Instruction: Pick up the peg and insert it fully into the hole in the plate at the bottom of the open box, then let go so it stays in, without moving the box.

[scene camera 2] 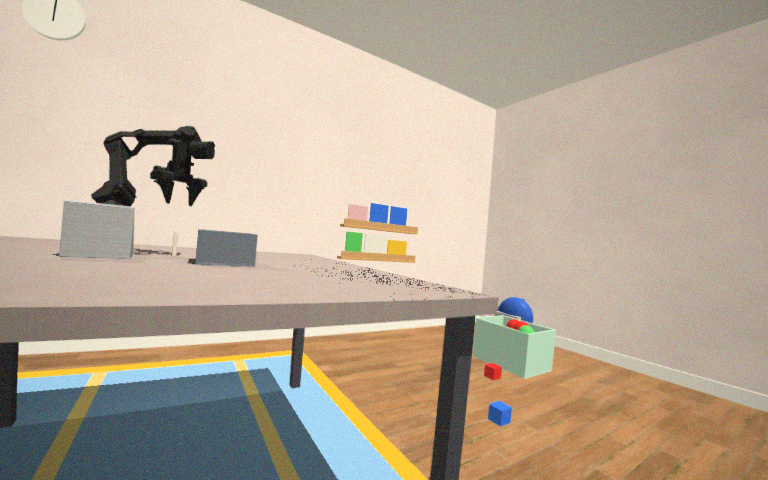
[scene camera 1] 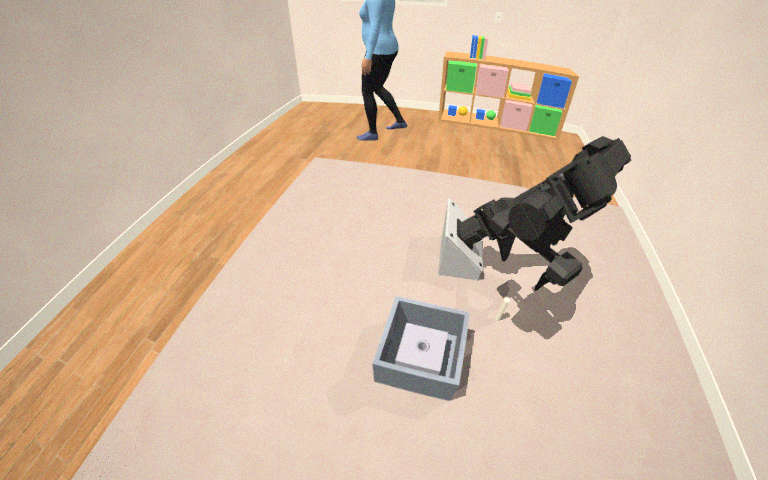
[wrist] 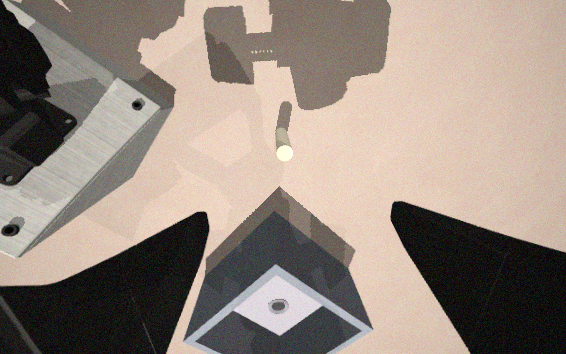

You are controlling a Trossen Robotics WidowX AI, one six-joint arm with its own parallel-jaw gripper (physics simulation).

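Pixels of known places: gripper, fingertip midpoint: [scene camera 2: 179, 205] [scene camera 1: 519, 274] [wrist: 300, 215]; arm's base at its link origin: [scene camera 2: 106, 221] [scene camera 1: 464, 234] [wrist: 2, 128].
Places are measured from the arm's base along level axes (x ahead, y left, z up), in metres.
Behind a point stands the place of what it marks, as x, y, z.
The cream peg [scene camera 1: 502, 309] @(0.189, 0.097, -0.049) [scene camera 2: 175, 243] @(0.184, 0.093, -0.056) [wrist: 284, 150] @(0.181, 0.101, -0.019) stands upright on the table between the arm's base and the box. The open grey box [scene camera 1: 416, 384] @(0.387, -0.084, -0.048) [scene camera 2: 226, 247] @(0.293, -0.159, -0.045) [wrist: 354, 320] @(0.363, -0.011, -0.001) stands beside it. The pale plate [scene camera 1: 412, 357] @(0.335, -0.098, -0.041) [wrist: 295, 316] @(0.339, -0.085, -0.041) lies at the box's bottom, and its round hole [scene camera 1: 423, 345] @(0.299, -0.078, -0.054) [wrist: 278, 306] @(0.312, -0.088, -0.047) is empty. My gripper [scene camera 1: 519, 275] @(0.186, 0.098, 0.073) [scene camera 2: 179, 204] @(0.186, 0.098, 0.073) [wrist: 300, 215] @(0.186, 0.098, 0.073) is open and empty, pointing down, well above the table and the peg. In the wrist view the peg shows above the gap between the fingertips, and the box shows partly below it.
The arm's base sits on a grey metal wedge block [scene camera 1: 459, 261] @(0.066, -0.007, -0.035) [scene camera 2: 96, 230] @(-0.016, -0.051, -0.026) [wrist: 87, 177] @(0.064, -0.002, 0.000), on the far side of the peg from the box. The table [scene camera 1: 271, 350] @(0.353, -0.413, -0.099) [scene camera 2: 237, 319] @(0.209, -0.673, -0.120) carries all of these. A person [scene camera 1: 378, 50] stands beyond it, near a shelf unit [scene camera 1: 512, 61].
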